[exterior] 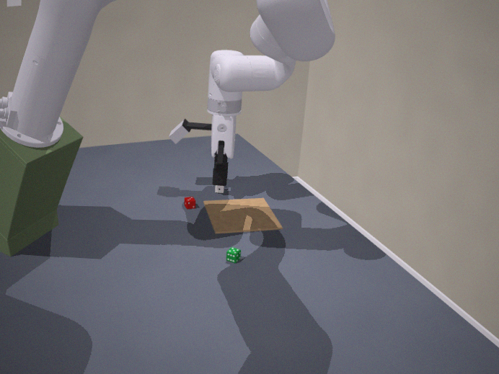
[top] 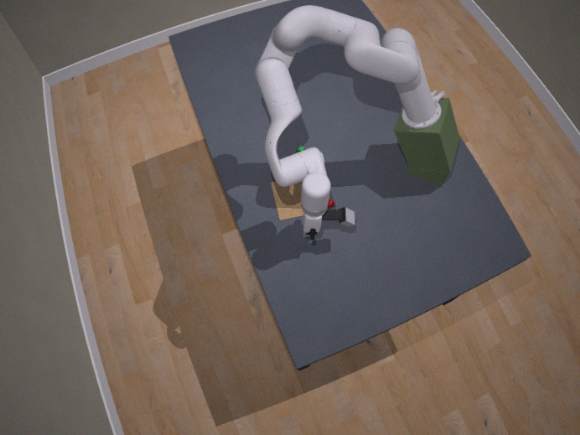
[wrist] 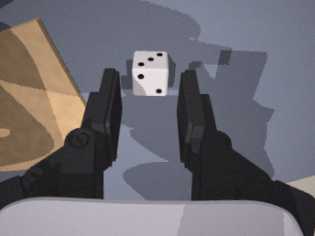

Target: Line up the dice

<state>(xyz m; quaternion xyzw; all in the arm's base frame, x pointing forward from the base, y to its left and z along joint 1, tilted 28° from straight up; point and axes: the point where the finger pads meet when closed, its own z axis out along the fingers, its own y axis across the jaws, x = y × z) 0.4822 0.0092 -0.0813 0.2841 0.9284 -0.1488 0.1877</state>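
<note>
My hand is 40 mm above the white die. From my hand the other things lie so: mat (30 mm behind, 120 mm to the right, 40 mm below); red die (100 mm behind, 40 mm to the right, 40 mm below); green die (140 mm behind, 260 mm to the right, 40 mm below).
</note>
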